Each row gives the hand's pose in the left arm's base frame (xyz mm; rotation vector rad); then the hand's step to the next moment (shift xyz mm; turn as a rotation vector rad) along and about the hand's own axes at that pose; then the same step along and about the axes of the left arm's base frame.
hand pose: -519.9 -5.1 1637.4 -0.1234 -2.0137 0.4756
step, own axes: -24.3 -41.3 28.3 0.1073 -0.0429 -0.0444
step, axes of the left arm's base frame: -8.3 -52.7 -15.8 -0.0074 0.0038 0.1235
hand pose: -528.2 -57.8 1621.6 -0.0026 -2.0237 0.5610
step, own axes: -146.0 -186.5 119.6 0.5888 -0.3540 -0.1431
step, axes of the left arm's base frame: 16.8 -246.6 -96.5 -0.0972 -0.1239 0.6839
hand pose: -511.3 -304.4 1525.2 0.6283 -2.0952 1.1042
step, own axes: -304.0 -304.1 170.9 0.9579 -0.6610 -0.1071
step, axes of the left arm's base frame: 346.0 -273.2 -140.4 -0.1435 -0.3525 1.1051
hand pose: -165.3 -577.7 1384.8 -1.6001 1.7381 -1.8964
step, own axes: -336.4 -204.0 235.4 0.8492 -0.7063 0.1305
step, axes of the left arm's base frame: 426.4 141.0 -92.0 0.1001 -0.4199 1.0250
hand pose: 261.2 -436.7 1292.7 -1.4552 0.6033 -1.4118
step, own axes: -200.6 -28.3 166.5 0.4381 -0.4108 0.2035
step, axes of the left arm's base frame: 108.7 235.3 -39.7 0.1671 -0.1575 0.5911
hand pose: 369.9 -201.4 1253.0 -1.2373 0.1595 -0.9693
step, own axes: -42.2 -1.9 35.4 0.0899 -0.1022 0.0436
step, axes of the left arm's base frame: -6.0 54.8 -1.5 0.0258 -0.0310 0.1371
